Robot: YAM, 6 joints.
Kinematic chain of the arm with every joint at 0, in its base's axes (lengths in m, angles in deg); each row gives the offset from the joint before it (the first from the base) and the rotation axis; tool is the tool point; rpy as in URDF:
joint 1: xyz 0 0 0.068 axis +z
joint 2: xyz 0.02 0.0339 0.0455 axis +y
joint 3: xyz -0.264 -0.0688 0 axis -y
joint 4: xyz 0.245 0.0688 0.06 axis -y
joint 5: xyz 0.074 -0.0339 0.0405 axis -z
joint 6: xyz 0.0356 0 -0.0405 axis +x
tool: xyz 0 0 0 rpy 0 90 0
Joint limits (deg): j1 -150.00..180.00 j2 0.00..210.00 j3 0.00..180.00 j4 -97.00..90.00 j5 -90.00..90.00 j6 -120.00..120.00
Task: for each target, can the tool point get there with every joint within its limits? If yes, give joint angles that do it. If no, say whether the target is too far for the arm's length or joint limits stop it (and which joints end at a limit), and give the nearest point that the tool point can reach.
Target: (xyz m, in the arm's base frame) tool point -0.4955 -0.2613 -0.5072
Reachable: no: too far | nearest point -0.3851 -0.2188 -0.3236 | short by 0.218 m
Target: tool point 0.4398 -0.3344 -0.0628
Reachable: yes | joints -33.94 173.23 125.56 -0.31 63.72 -86.62
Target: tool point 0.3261 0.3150 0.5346
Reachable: yes | joints 47.04 137.44 159.68 47.84 42.33 -80.95
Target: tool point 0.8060 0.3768 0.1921
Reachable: no: too far | nearest point 0.5828 0.2724 0.1698 | short by 0.247 m
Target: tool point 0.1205 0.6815 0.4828
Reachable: no: too far | nearest point 0.0990 0.5598 0.4149 | short by 0.141 m
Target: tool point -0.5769 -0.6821 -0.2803
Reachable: no: too far | nearest point -0.3813 -0.4509 -0.1438 | short by 0.332 m
